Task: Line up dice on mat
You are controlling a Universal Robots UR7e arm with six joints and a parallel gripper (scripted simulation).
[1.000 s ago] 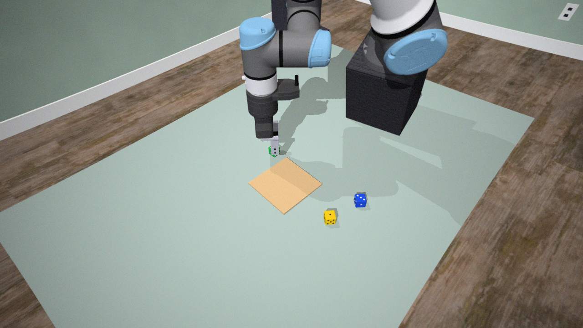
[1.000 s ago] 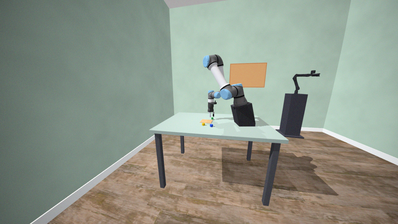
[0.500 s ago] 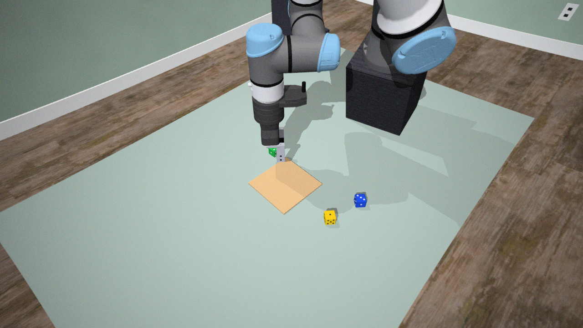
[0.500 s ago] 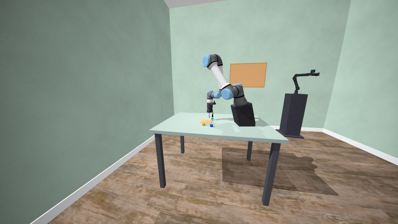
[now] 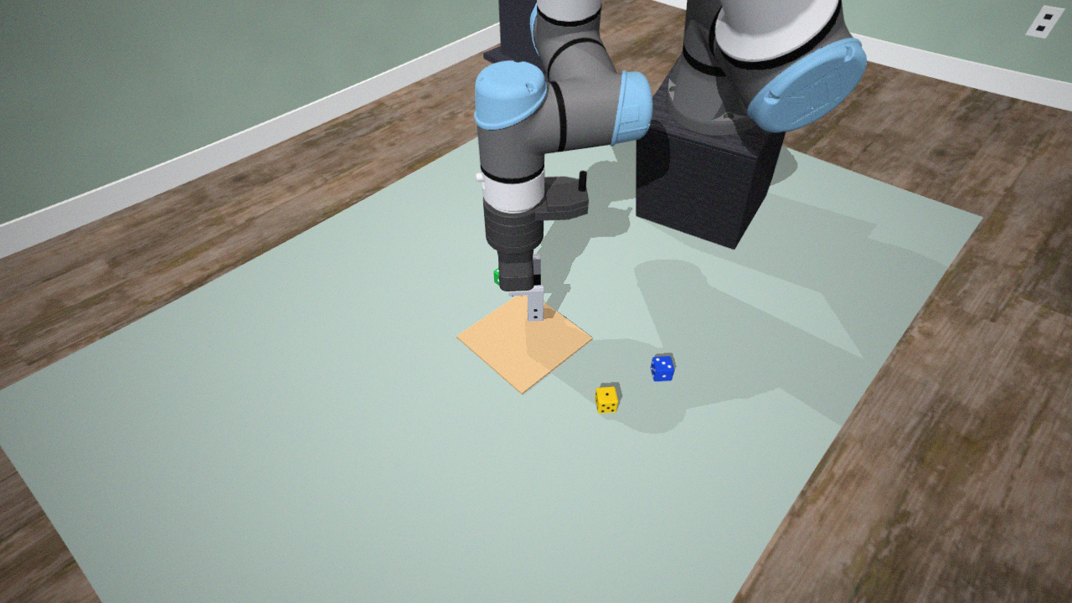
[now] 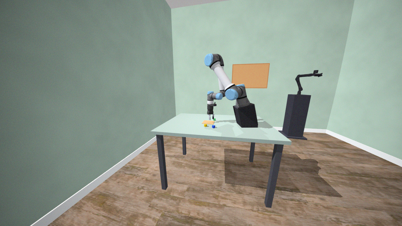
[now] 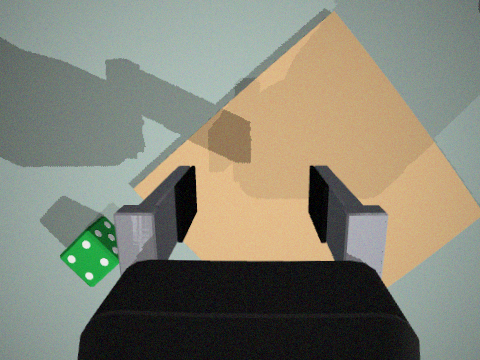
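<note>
Now: hand 170 mm to the right of the yellow die, 40 mm above it and 30 mm short of it. From my hand the other things lie so: blue die: 190 mm to the left, 60 mm behind, 40 mm below; then green die: 90 mm to the right, 40 mm below, 20 mm behind; then orange mat: 50 mm below, 30 mm ahead, 10 mm to the left.
</note>
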